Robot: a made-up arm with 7 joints.
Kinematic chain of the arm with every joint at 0, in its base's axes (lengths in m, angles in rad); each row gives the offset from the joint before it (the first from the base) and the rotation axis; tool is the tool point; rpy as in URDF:
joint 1: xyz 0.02 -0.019 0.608 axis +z
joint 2: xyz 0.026 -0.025 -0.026 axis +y
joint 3: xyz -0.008 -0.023 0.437 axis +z
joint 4: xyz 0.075 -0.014 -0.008 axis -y
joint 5: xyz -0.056 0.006 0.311 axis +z
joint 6: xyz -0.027 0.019 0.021 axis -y
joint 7: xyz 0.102 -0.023 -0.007 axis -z
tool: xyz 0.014 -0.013 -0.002 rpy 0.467 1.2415 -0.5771
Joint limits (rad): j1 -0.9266..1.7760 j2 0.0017..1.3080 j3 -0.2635..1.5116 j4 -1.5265..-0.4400 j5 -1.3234..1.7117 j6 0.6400..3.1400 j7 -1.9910..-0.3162
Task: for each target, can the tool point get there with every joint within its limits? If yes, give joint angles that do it. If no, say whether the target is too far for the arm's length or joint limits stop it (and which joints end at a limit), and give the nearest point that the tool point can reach.
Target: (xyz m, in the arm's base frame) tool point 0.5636 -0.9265 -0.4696
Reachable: no: too far | nearest point 0.3777 -0.6162 0.2297 | short by 0.787 m
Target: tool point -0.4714 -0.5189 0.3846
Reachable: no: joint limits stop it (at a limit: joint 1, joint 2, joint 3, joint 4, joint 5, joint 6, joint 7) | nearest point 0.1204 -0.6556 0.3625 | short by 0.608 m
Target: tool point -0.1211 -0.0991 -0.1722
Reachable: no: joint limits stop it (at a limit: joint 1, joint 2, joint 4, joint 6) | nearest point 0.2582 -0.5373 0.2497 | short by 0.717 m
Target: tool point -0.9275 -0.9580 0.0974
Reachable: no: too far | nearest point 0.1258 -0.6676 0.3328 | short by 1.118 m
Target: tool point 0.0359 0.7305 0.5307
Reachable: yes | joints 1.1467 1.0538 0.7245 -1.4405 -0.4068 1.5256 -1.3820
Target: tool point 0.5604 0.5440 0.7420
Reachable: yes | joints 0.5829 0.8149 0.7143 -1.3941 0.7850 2.6033 -1.2295
